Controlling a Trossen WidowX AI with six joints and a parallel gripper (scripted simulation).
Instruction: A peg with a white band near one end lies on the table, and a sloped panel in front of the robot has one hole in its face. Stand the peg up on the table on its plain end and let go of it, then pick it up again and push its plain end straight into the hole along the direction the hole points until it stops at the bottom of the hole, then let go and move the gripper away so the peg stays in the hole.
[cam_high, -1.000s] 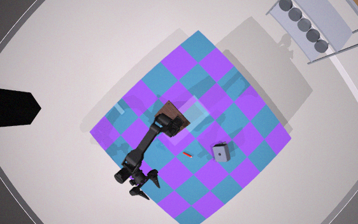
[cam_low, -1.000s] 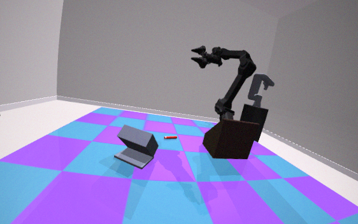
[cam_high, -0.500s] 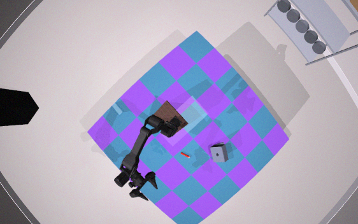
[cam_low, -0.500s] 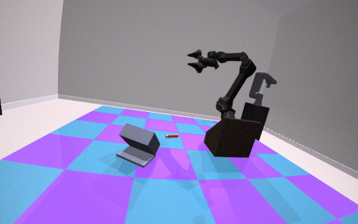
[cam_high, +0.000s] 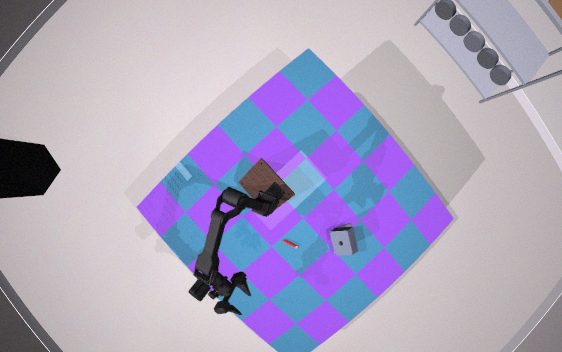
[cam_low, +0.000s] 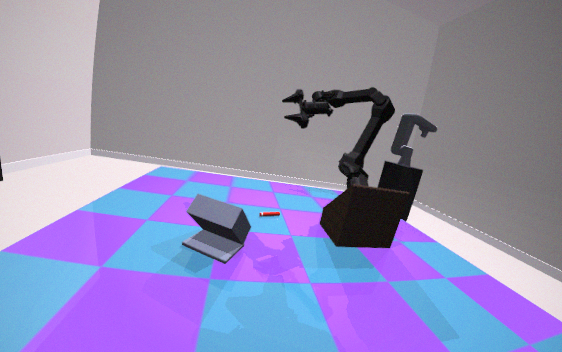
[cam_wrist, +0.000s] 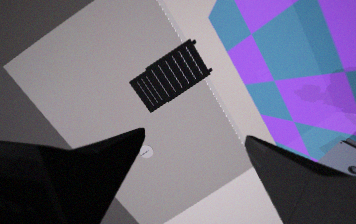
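My gripper tip is 410 mm above the red peg, 240 mm to the right of it and 40 mm short of it. Also, from my gripper tip: grey sloped panel (440 mm to the left, 350 mm below, 200 mm ahead).
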